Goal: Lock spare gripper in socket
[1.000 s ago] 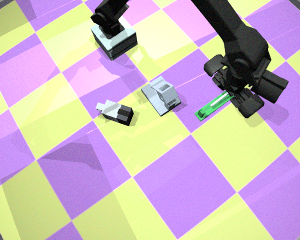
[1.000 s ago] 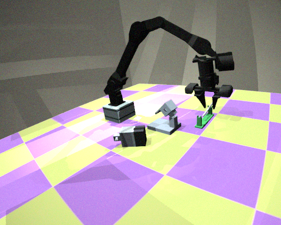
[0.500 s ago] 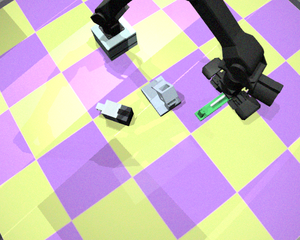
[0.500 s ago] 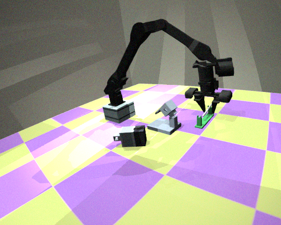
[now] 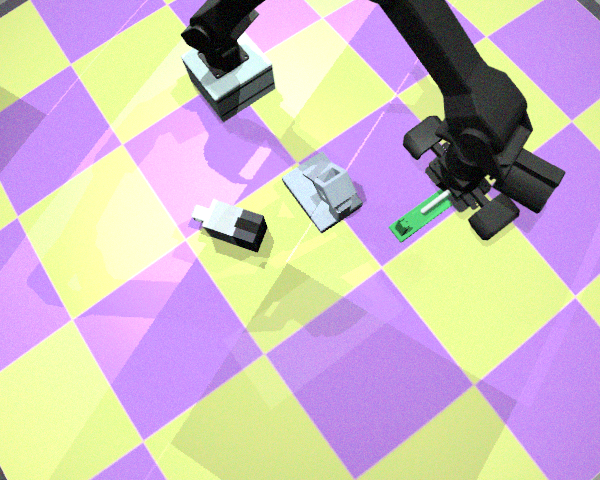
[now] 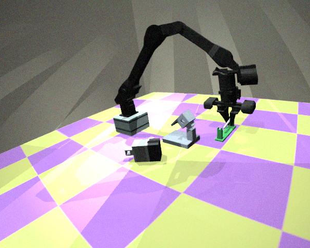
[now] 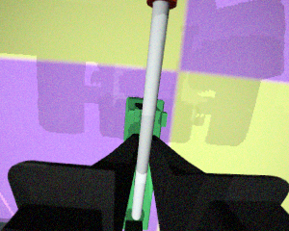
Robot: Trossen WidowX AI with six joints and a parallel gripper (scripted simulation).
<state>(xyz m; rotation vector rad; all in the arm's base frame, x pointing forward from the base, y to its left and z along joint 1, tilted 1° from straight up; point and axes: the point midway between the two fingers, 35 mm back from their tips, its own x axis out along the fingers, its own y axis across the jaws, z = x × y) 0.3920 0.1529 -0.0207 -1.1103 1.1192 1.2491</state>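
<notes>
Right now my gripper tip is 40 mm to the left of the green rack and 10 mm below it. From my gripper tip the other things lie so: spare gripper 160 mm behind, 310 mm to the right, 10 mm above; grey mount 110 mm behind, 160 mm to the right, 40 mm above.
</notes>
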